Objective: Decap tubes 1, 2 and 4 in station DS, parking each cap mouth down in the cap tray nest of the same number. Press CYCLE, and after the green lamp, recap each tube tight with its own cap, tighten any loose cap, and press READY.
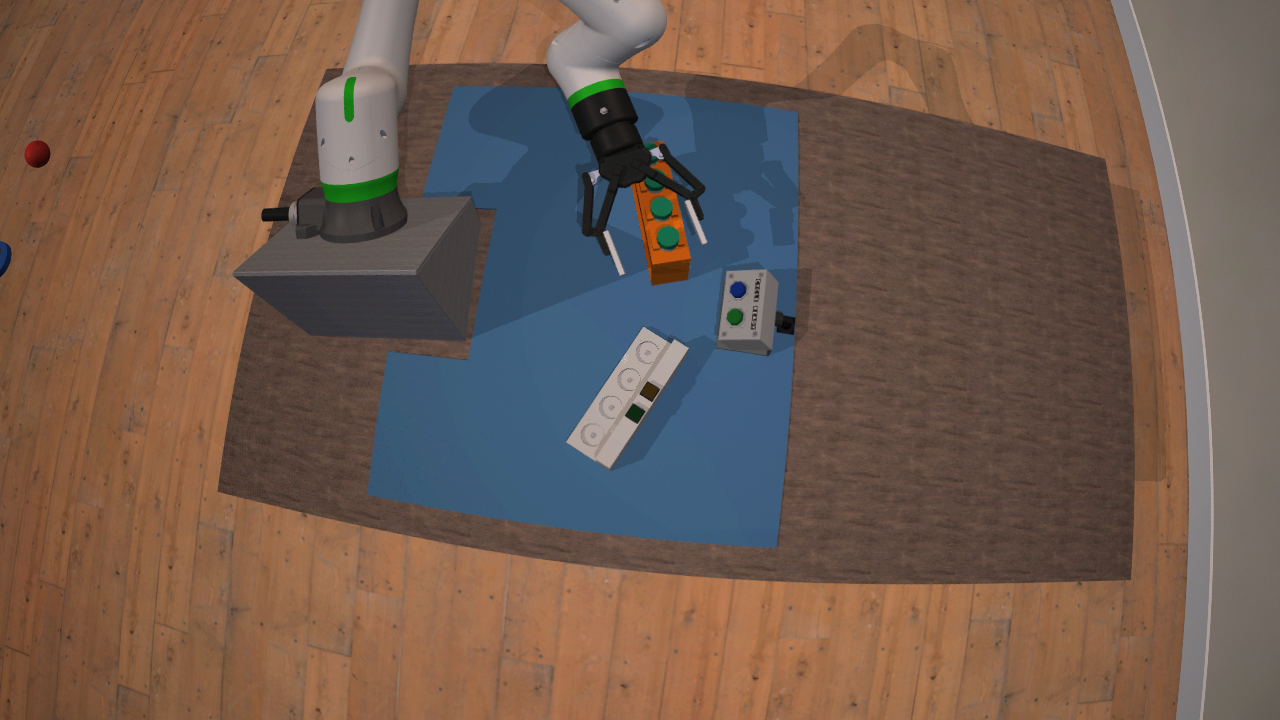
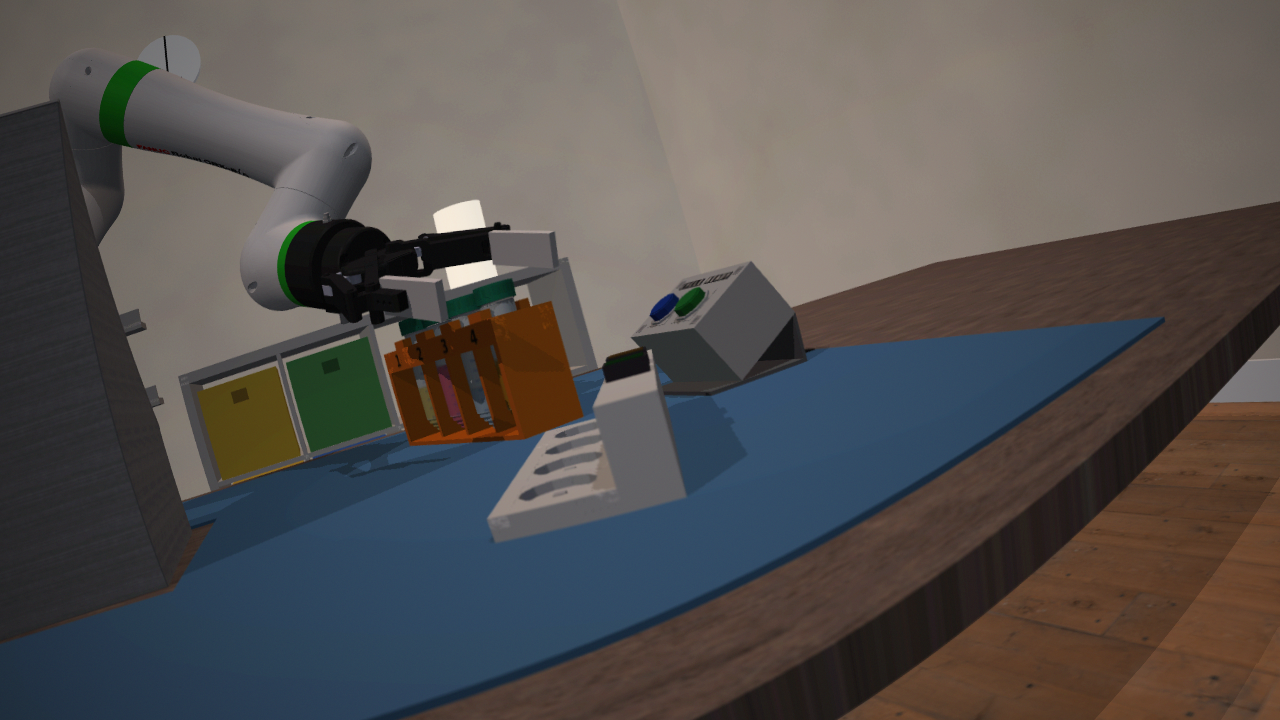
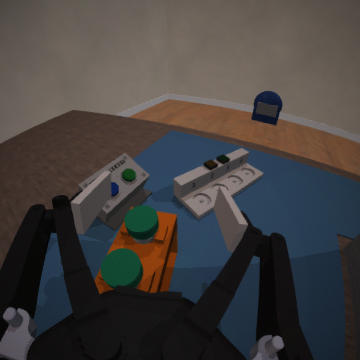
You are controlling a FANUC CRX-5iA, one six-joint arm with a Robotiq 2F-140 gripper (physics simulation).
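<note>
My gripper is wide open and empty, fingers tilted and spread above the near end of the orange tube rack. The green cap of tube 4 is between the spread fingers, seen from above, untouched. The green cap of tube 3 is behind it; two more green caps are partly hidden by the gripper. The white cap tray has four empty nests. Its amber lamp and green lamp look dark.
A grey button box with a blue button and a green button stands right of the rack. The robot's grey pedestal stands left on the blue mat's edge. A shelf unit with yellow and green bins is behind.
</note>
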